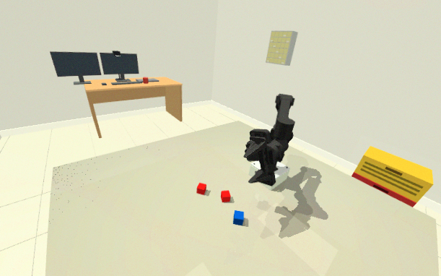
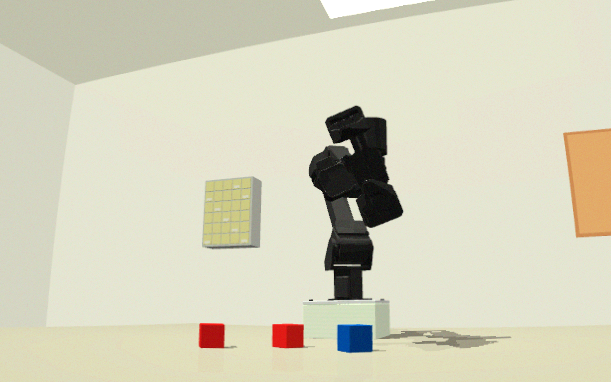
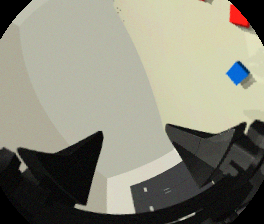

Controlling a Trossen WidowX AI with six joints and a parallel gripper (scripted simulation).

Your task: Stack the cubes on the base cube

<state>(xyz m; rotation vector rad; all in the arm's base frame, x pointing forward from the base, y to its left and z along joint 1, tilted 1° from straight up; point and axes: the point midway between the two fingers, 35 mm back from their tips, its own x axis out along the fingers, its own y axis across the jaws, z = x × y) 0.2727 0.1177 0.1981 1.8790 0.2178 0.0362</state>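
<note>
The red cube is 25 cm below my gripper tip, 12 cm to the right of it and 5 cm behind it. Also, from my gripper tip: blue base cube 25 cm below, 3 cm behind, 1 cm to the right.
</note>
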